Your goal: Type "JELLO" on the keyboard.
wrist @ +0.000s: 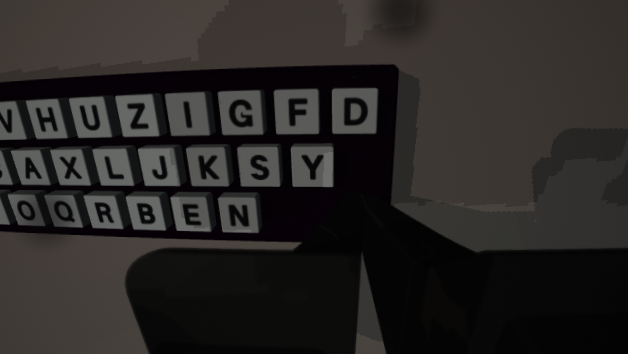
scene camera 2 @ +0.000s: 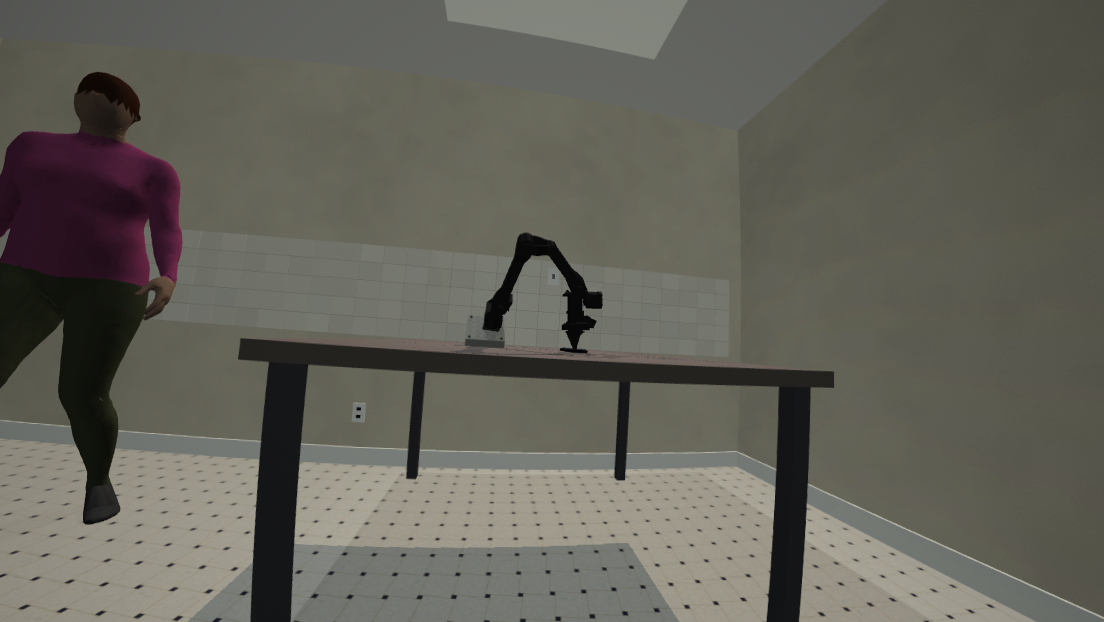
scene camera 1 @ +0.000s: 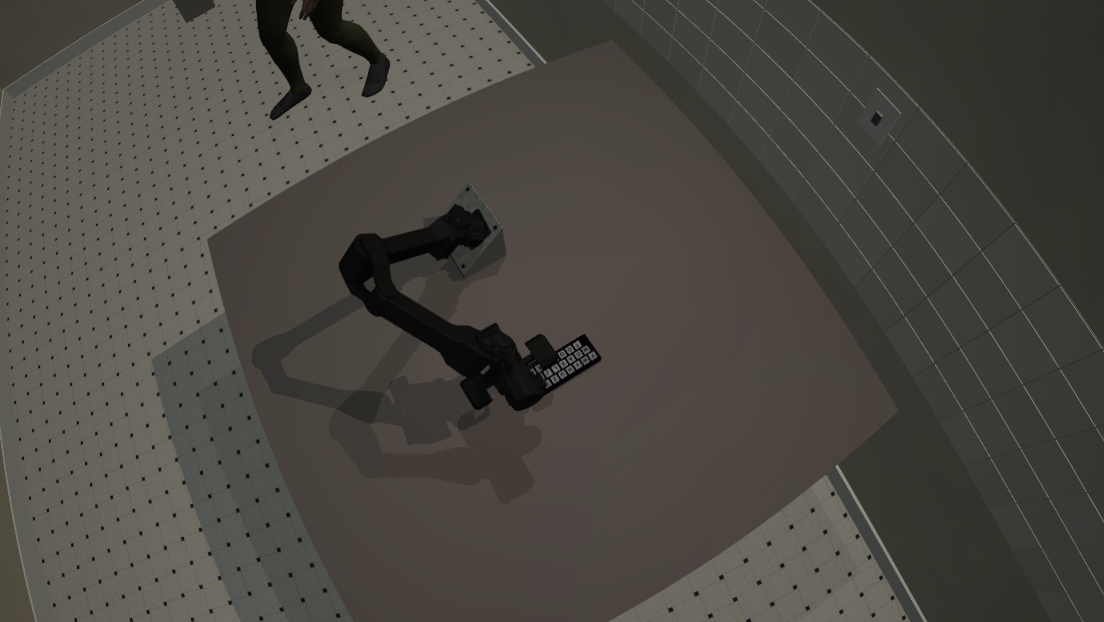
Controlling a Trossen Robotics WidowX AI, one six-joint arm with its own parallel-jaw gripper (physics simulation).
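Places are measured from the arm's base along level axes (x back, y left, z down), in centimetres.
Where they show: gripper, between the fingertips: [wrist: 358,205] [scene camera 2: 574,349]; arm's base, origin of its link: [scene camera 2: 492,325] [scene camera 1: 475,229].
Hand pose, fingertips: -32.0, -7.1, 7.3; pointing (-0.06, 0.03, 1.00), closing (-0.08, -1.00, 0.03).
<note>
Each offset is from my fingertips to the centre of the thing, as dx, dy, dz. "spot": to the spot under its first point.
The black keyboard @(spot: +1.8, +16.9, +0.0) [scene camera 1: 584,340] [scene camera 2: 563,350] [wrist: 350,220] with light grey letter keys lies on the table. In the wrist view the J key @(-1.0, +7.1, -0.2) [wrist: 160,167] and L key @(-0.8, +8.9, -0.2) [wrist: 114,167] are in the middle row. The E key @(+0.8, +6.1, -0.2) [wrist: 193,215] and O key @(+1.4, +13.3, -0.2) [wrist: 26,211] are in the bottom row. My gripper [scene camera 2: 574,349] [wrist: 358,205] is shut and empty, pointing down. In the wrist view its tips show over the bare right end of the keyboard, right of the N key @(+0.6, +4.3, -0.2) [wrist: 239,215] and below the Y key @(-1.4, +1.7, -0.2) [wrist: 312,167]. Whether the tips touch the keyboard I cannot tell.
The arm's base plate [scene camera 1: 468,202] [scene camera 2: 484,342] stands on the table [scene camera 1: 656,231] [scene camera 2: 540,367]. The arm and its shadows cover part of the table beside the keyboard. A person [scene camera 1: 281,50] [scene camera 2: 88,208] stands beyond the table edge.
</note>
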